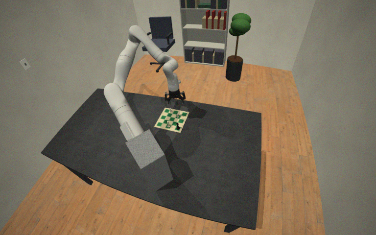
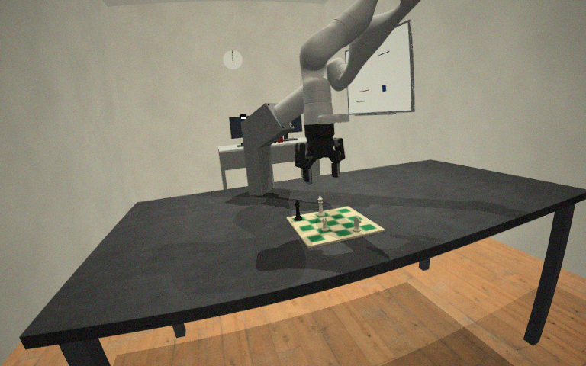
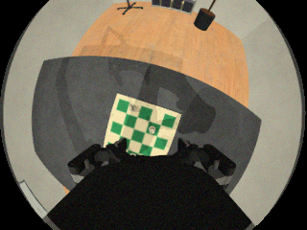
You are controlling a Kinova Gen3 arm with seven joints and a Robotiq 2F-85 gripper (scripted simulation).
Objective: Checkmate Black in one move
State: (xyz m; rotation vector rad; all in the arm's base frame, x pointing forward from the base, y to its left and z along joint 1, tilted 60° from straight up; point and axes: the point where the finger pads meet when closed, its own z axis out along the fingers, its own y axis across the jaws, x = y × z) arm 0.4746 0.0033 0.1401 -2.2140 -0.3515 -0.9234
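My gripper is now 50 mm past the chessboard, 20 mm to the right of it and 150 mm above it. Also, from my hand: black piece 100 mm behind, 70 mm to the right, 120 mm below.
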